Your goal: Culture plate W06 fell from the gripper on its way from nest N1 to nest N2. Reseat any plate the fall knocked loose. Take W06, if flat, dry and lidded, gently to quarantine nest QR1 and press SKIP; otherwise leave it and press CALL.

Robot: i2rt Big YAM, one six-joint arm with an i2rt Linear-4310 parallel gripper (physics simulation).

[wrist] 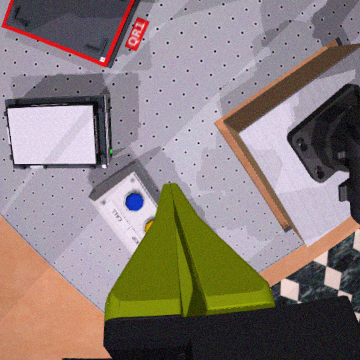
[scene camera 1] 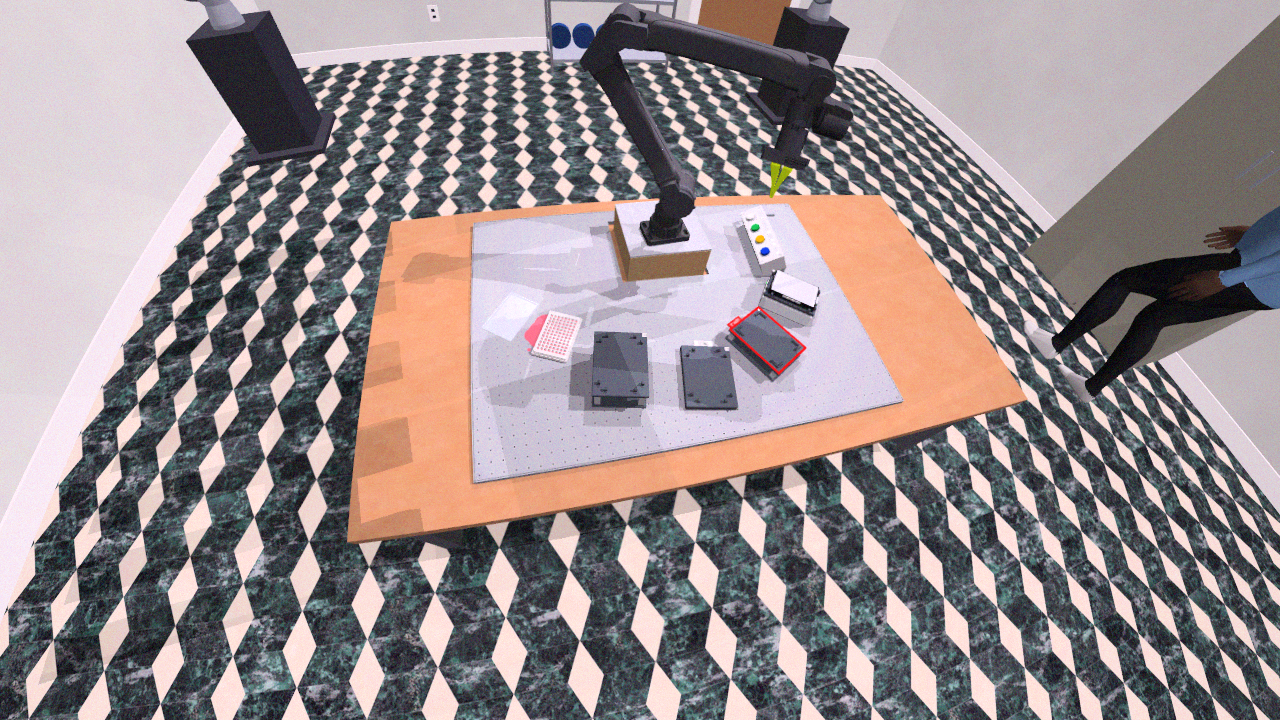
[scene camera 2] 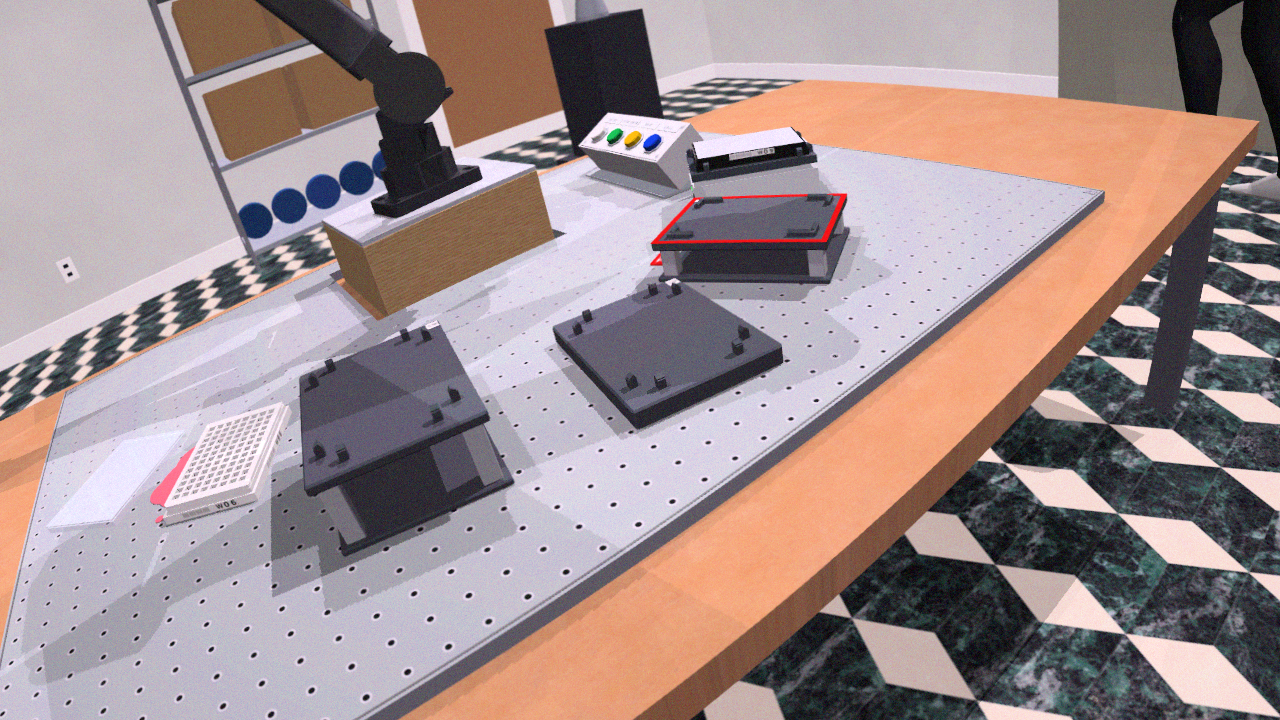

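Seen in the pictures: gripper, between the fingertips: (wrist: 169, 191) (scene camera 1: 770, 197); arm's base, origin of its link: (wrist: 331, 132) (scene camera 1: 664, 233) (scene camera 2: 427, 195).
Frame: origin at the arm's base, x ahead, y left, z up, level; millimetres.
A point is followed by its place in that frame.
Observation:
Culture plate W06 (scene camera 1: 556, 336) {x 219, y -337, z -74 mm} (scene camera 2: 229, 456) {x 224, y -333, z -73 mm} lies on the perforated board without its lid, its wells facing up. It looks slightly tilted. A pink puddle (scene camera 1: 534, 332) {x 187, y -387, z -86 mm} (scene camera 2: 169, 483) {x 183, y -392, z -85 mm} shows at its side. A clear lid (scene camera 1: 510, 315) {x 127, y -437, z -79 mm} (scene camera 2: 116, 479) {x 132, y -437, z -79 mm} lies apart, beyond the puddle. My gripper (scene camera 1: 772, 196) {x 152, y 168, z 215 mm} (wrist: 169, 191) {x 152, y 168, z 215 mm} is shut and empty, high over the button box (scene camera 1: 771, 265) {x 133, y 286, z -42 mm} (scene camera 2: 646, 166) {x 90, y 263, z -51 mm} (wrist: 116, 192) {x 123, y 284, z -19 mm}. It hides part of the box in the wrist view. The blue CALL button (scene camera 1: 765, 251) {x 101, y 273, z -17 mm} (scene camera 2: 652, 142) {x 104, y 270, z -19 mm} (wrist: 134, 202) {x 96, y 274, z -17 mm} is visible; the yellow button (scene camera 1: 759, 239) {x 50, y 279, z -18 mm} (scene camera 2: 632, 138) {x 53, y 279, z -18 mm} (wrist: 149, 226) is partly covered there.
The red-rimmed QR1 nest (scene camera 1: 768, 340) {x 363, y 159, z -47 mm} (scene camera 2: 756, 217) {x 362, y 162, z -47 mm} (wrist: 75, 27) {x 326, y 175, z -47 mm} holds no plate. A tall dark nest (scene camera 1: 619, 362) {x 349, y -219, z -28 mm} (scene camera 2: 384, 402) {x 368, y -220, z -28 mm} and a low one (scene camera 1: 708, 376) {x 410, y -18, z -71 mm} (scene camera 2: 666, 349) {x 431, y -28, z -71 mm} are bare. A white-topped plate (scene camera 1: 794, 288) {x 243, y 291, z -18 mm} (scene camera 2: 747, 150) {x 266, y 267, z -18 mm} (wrist: 52, 134) {x 241, y 290, z -18 mm} sits on a black holder beside the button box.

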